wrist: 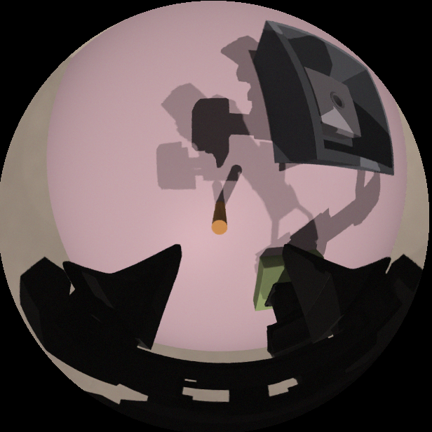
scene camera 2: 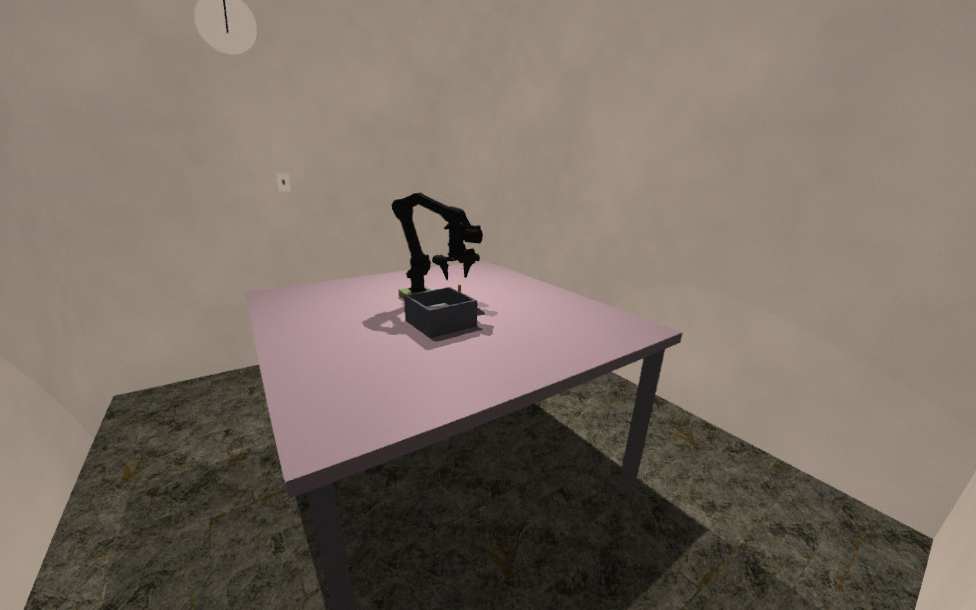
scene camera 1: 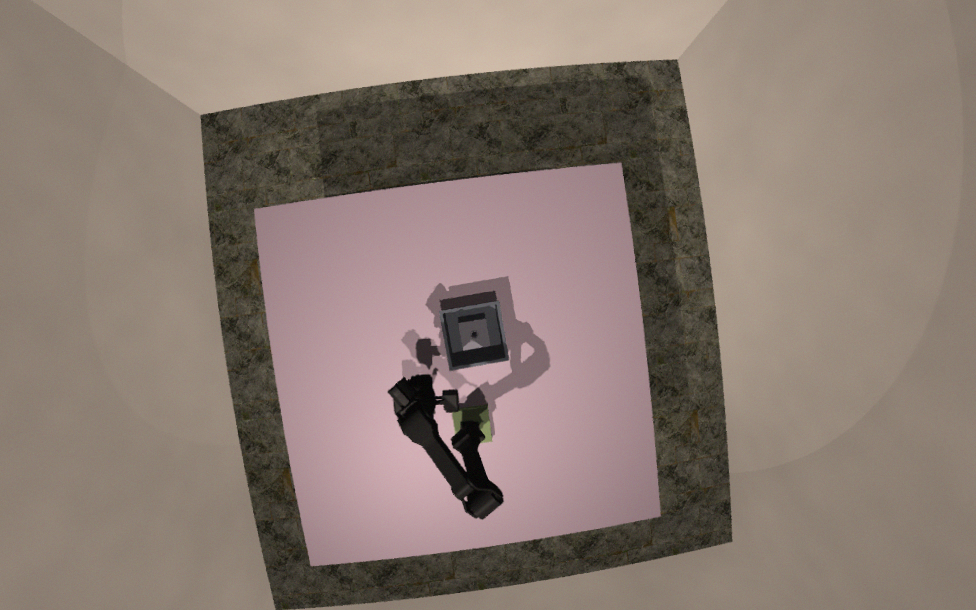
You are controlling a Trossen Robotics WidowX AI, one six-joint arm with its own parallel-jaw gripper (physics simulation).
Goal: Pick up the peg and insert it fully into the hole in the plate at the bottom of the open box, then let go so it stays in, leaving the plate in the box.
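Places are measured from the arm's base along level axes (x left, y back, z up), in centimetres.
Where they show: gripper, between the fingertips: [scene camera 2: 456, 278]; arm's base, origin of its link: [scene camera 2: 417, 289] [scene camera 1: 470, 431].
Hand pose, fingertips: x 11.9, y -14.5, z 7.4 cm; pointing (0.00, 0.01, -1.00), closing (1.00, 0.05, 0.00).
Each offset is from my fingertips to the top centre of the thing. Level surfaces: height alone.
The orange-brown peg {dx +1.2, dy -0.8, dz -2.5 cm} [scene camera 2: 459, 289] [wrist: 219, 227] stands upright on the table, to the left of the box in the wrist view. The arm hides it in scene camera 1. The dark grey open box {dx -14.3, dy -18.3, dz -0.7 cm} [scene camera 1: 478, 364] [scene camera 2: 454, 320] [wrist: 280, 110] stands on the table. The grey plate {dx -14.3, dy -18.3, dz -4.4 cm} [scene camera 1: 484, 339] [wrist: 346, 118] lies at its bottom, with an empty round hole [scene camera 1: 474, 334] [wrist: 337, 100]. My gripper [scene camera 2: 456, 277] [wrist: 233, 250] is open and points down. Its fingertips are above the peg's top, with nothing between them. In the wrist view the peg shows ahead of the gap between the fingers.
The pink table {dz -10.5 cm} [scene camera 1: 575, 431] [scene camera 2: 403, 388] [wrist: 110, 150] carries everything. The arm's green base block [scene camera 1: 487, 433] [scene camera 2: 404, 293] [wrist: 266, 280] is near the box. The box walls rise around the plate. Shadows of the arm and gripper fall around the box and peg.
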